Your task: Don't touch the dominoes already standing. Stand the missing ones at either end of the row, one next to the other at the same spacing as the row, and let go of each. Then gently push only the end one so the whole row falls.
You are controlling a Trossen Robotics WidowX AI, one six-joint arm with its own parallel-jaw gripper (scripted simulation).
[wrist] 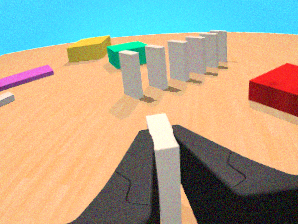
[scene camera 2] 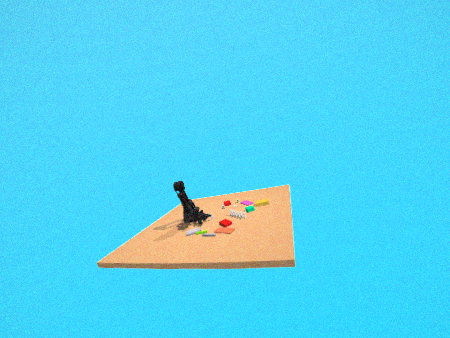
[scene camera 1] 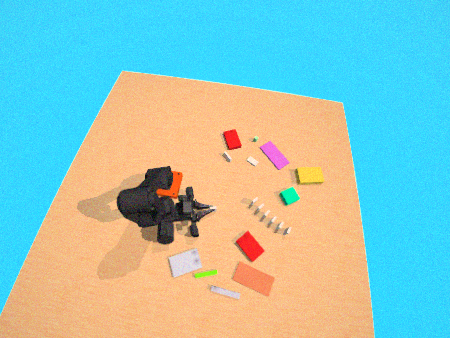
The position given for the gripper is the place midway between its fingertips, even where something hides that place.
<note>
The gripper (scene camera 1: 214,207) holds a pale domino. Also in view: an orange slab (scene camera 1: 250,277), a yellow block (wrist: 94,48), a pale domino (wrist: 130,67), a pale domino (wrist: 155,55) and a pale domino (wrist: 178,50).
The gripper is seen too in the wrist view (wrist: 159,137). The wrist view does not show the orange slab: it is out of frame.
</note>
